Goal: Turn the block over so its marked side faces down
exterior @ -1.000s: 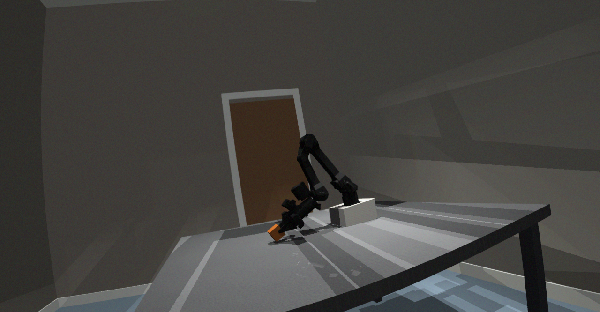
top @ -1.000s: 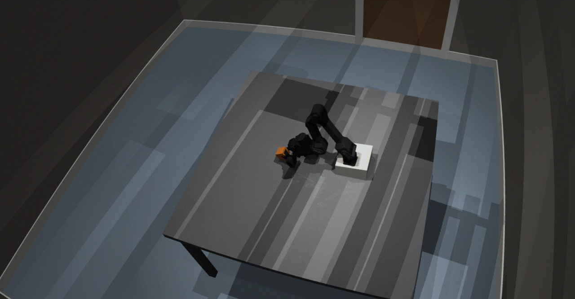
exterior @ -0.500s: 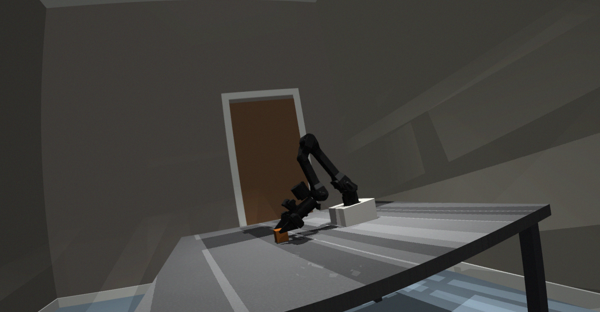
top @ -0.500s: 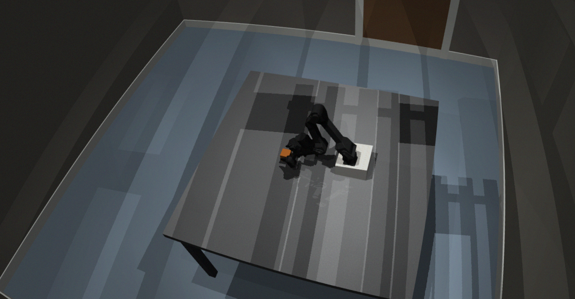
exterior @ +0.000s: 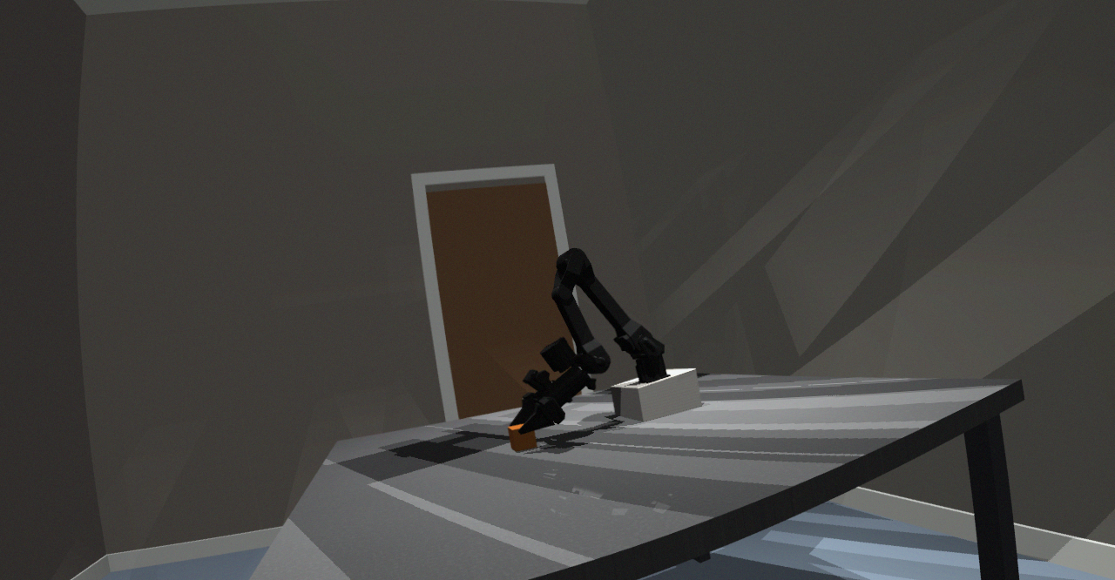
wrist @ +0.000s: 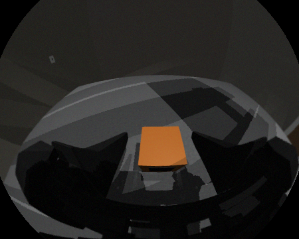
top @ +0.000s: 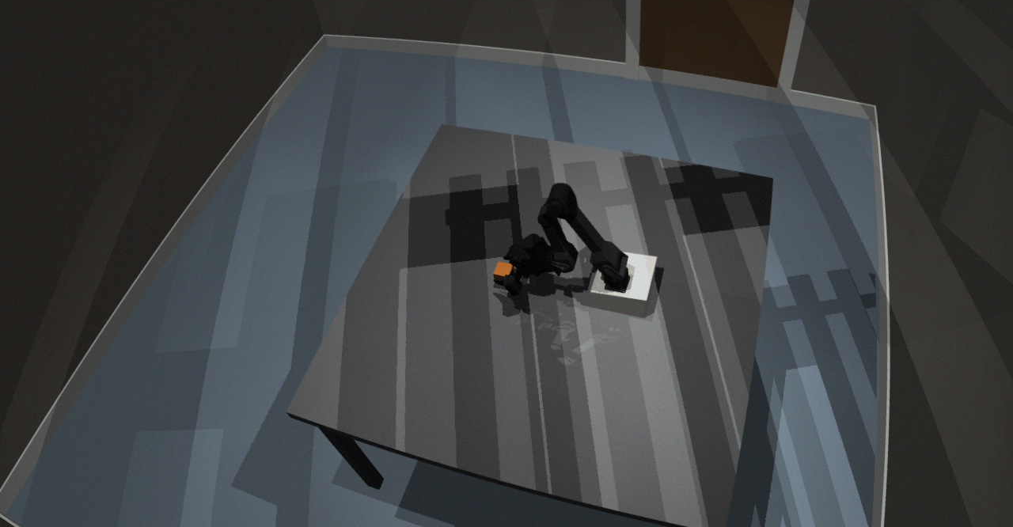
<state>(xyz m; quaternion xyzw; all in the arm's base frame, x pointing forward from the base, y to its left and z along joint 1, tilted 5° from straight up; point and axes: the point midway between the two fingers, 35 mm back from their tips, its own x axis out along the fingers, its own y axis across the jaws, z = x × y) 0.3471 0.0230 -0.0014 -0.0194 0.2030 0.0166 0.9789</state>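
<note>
The orange block lies 30 mm behind my gripper tip and 20 mm below it.
</note>
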